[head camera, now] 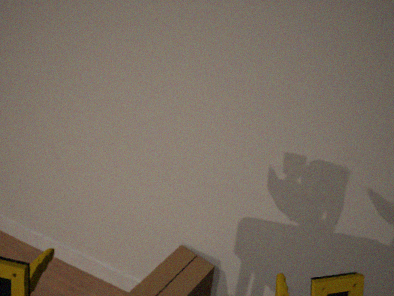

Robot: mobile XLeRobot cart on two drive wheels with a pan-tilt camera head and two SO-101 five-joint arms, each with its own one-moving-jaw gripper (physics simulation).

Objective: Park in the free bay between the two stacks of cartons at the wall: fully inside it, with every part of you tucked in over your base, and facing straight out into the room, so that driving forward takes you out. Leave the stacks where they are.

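Frame: origin at the left arm's base, x up, y ahead, z left, level; metres.
Seen in the pictures: left hand at its tool point: (283,278); right hand at its tool point: (52,253).
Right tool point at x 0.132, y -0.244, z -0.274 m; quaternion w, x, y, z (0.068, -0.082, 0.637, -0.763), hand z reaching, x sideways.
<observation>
Offsets run from my right tool point to a thing's top centre. "*": to the spot under its first point. Level surfaces: height alone.
One carton stack @(dz +0.096, dx -0.546, dy -0.372 m) (182,270) shows in part at the bottom centre of the head view. Its brown top with a dark seam slants up to the right, and its far end is by the wall (150,125). Which of the two stacks it is, I cannot tell. The other stack, the bay and its yellow floor lines do not show. Yellow parts of my right gripper (41,267) show at the bottom left, and yellow parts of my left gripper (282,286) at the bottom right. Both are cut off by the picture edge, so their jaws cannot be judged.
The wall fills most of the view, with its pale baseboard @(* dz -0.268, dx -0.826, dy -0.677 m) (75,254) slanting down to the right towards the cartons. Brown wood floor @(dx -0.907 m) (65,280) shows at the bottom left. Shadows of my body and arms (310,200) fall on the wall at the right.
</observation>
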